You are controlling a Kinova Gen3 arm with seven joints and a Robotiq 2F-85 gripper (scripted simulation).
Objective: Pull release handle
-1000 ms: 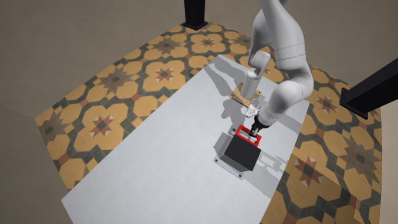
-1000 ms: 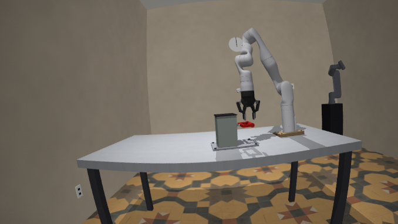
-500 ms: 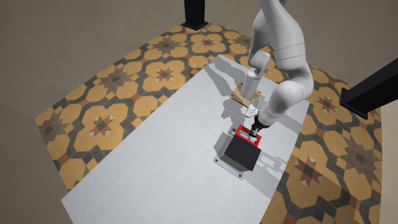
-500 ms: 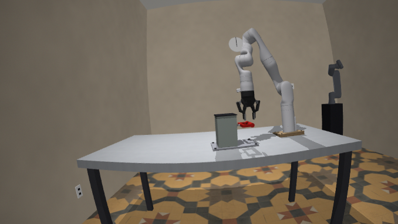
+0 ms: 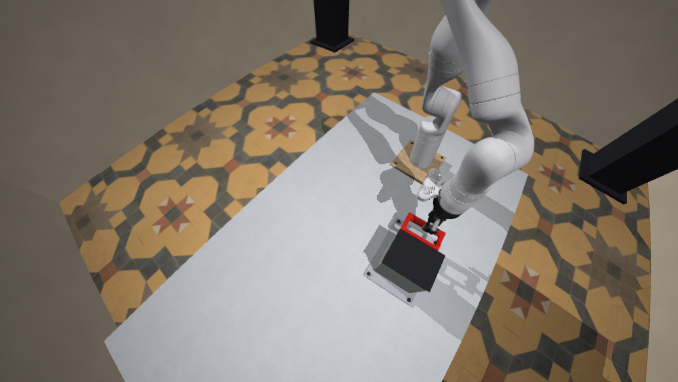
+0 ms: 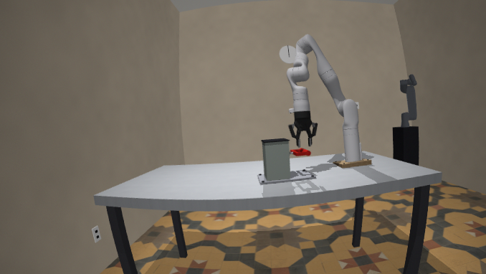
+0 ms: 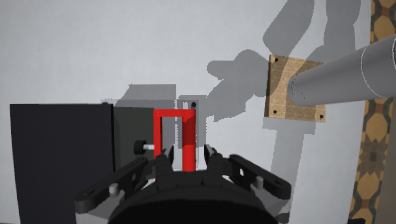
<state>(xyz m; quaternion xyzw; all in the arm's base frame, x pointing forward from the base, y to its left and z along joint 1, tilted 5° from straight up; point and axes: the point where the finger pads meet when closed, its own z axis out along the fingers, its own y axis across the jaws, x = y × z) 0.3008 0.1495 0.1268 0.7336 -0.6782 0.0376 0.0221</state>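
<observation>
Right now my hand is 5 cm short of the red handle and 4 cm above it.
</observation>
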